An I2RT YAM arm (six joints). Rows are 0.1 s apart.
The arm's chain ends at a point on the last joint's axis. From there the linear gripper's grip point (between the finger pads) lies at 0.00 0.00 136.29 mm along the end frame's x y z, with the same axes.
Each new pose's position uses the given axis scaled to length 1; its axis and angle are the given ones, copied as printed.
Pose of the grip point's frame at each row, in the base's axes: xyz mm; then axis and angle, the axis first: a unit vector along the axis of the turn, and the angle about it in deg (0 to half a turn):
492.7, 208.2, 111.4, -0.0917, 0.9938, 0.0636, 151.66
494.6, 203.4, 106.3, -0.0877, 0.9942, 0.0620, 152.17
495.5, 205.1, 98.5, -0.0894, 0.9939, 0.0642, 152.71
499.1, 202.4, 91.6, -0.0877, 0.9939, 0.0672, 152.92
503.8, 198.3, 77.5, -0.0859, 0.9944, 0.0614, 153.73
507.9, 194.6, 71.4, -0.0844, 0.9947, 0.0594, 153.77
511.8, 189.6, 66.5, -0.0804, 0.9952, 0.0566, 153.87
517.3, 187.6, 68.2, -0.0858, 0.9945, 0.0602, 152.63
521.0, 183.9, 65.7, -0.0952, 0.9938, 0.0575, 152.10
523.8, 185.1, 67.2, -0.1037, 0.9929, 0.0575, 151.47
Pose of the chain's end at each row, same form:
429.9, 186.1, 230.3, -0.0917, 0.9938, 0.0636, 151.66
432.7, 182.0, 225.8, -0.0877, 0.9942, 0.0620, 152.17
434.9, 183.1, 218.6, -0.0894, 0.9939, 0.0642, 152.71
439.0, 179.8, 211.8, -0.0877, 0.9939, 0.0672, 152.92
445.2, 177.3, 198.7, -0.0859, 0.9944, 0.0614, 153.73
449.3, 174.2, 192.7, -0.0844, 0.9947, 0.0594, 153.77
453.2, 170.2, 188.0, -0.0804, 0.9952, 0.0566, 153.87
456.3, 166.8, 188.3, -0.0858, 0.9945, 0.0602, 152.63
459.0, 163.2, 185.3, -0.0952, 0.9938, 0.0575, 152.10
460.7, 163.7, 186.1, -0.1037, 0.9929, 0.0575, 151.47

